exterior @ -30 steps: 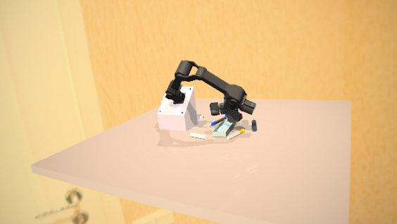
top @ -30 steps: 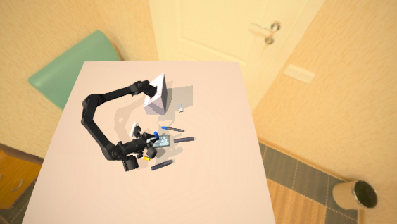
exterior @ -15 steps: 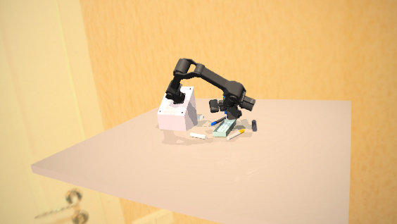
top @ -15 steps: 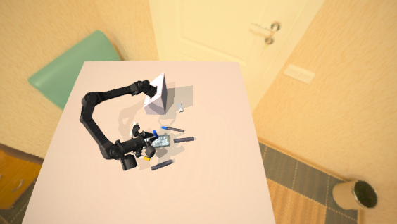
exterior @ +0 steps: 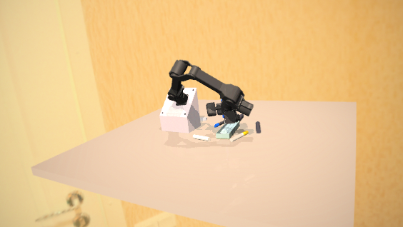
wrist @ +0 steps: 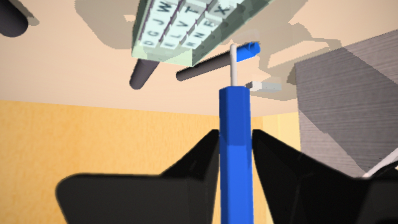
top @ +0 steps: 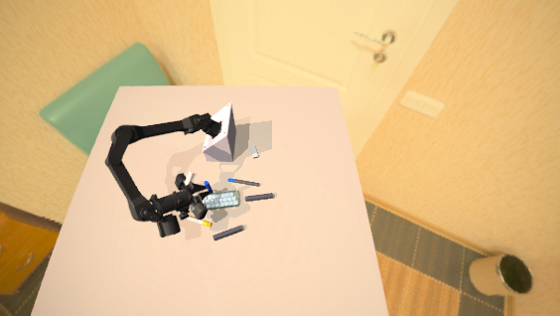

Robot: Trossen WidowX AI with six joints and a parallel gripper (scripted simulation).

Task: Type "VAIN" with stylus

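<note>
Right now the blue-tipped grey pen is 70 mm behind my gripper tip, 100 mm to the left of it and 100 mm below it. Also, from my gripper tip: blue stylus 10 mm below; then white stick 80 mm behind, 120 mm to the right, 100 mm below; then yellow-tipped white pen 100 mm ahead, 50 mm to the right, 100 mm below.
</note>
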